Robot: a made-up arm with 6 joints.
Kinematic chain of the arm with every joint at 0, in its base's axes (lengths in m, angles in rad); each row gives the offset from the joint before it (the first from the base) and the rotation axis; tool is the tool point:
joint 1: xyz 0 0 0.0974 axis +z
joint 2: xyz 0 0.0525 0 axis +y
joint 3: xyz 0 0 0.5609 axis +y
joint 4: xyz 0 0 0.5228 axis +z
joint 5: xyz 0 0 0 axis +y
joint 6: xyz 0 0 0.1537 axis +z
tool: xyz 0 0 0
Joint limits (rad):
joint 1: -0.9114..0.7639
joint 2: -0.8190..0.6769
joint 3: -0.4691..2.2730
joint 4: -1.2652..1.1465
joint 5: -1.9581..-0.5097
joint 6: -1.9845..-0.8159
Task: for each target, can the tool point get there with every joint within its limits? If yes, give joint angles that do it. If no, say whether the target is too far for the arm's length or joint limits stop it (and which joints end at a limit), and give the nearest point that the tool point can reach.
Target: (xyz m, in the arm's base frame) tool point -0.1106 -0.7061 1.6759
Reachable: no: too far | nearest point -0.2708 -0.3075 1.2313 | short by 0.618 m
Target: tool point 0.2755 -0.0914 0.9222
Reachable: yes | joints -0.2765 -0.2685 1.5318 0.4416 -1.6926 -1.4506
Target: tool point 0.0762 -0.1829 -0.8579
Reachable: no: joint limits stop it (at a limit: joint 1, joint 2, joint 3, joint 4, joint 5) | nearest point 0.2980 -0.4103 -0.1044 | short by 0.818 m
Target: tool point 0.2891 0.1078 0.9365
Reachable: yes | joints 0.3778 -0.3966 1.6069 0.4709 -1.0078 -0.9460
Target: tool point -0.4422 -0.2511 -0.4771
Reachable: no: joint limits stop it (at a limit: joint 1, joint 2, joint 3, joint 4) | nearest point 0.2929 -0.4176 -0.0981 | short by 0.844 m
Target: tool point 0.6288 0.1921 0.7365
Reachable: yes | joints 0.3409 0.0418 1.5097 0.8877 -0.7546 -1.2574
